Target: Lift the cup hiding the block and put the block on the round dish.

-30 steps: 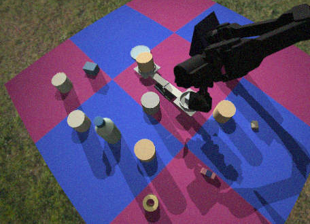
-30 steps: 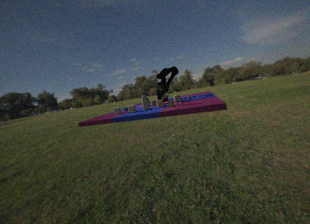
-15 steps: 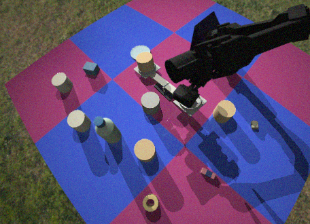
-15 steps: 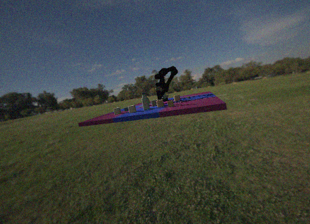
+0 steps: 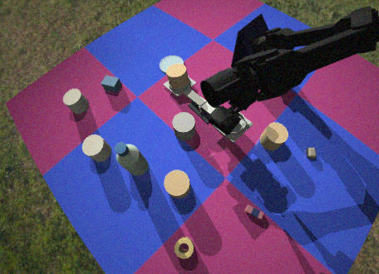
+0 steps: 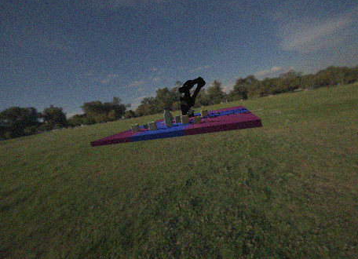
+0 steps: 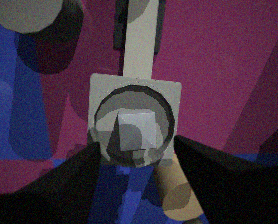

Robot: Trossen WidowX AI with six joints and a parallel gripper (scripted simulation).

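Now: the grey block 30 mm below my gripper tip. From my gripper tip the other things lie so: balance 120 mm to the right, 80 mm below; grey cylinder 120 mm to the right, 120 mm ahead, 80 mm below; balance beam 120 mm to the right, 90 mm below, 10 mm ahead.
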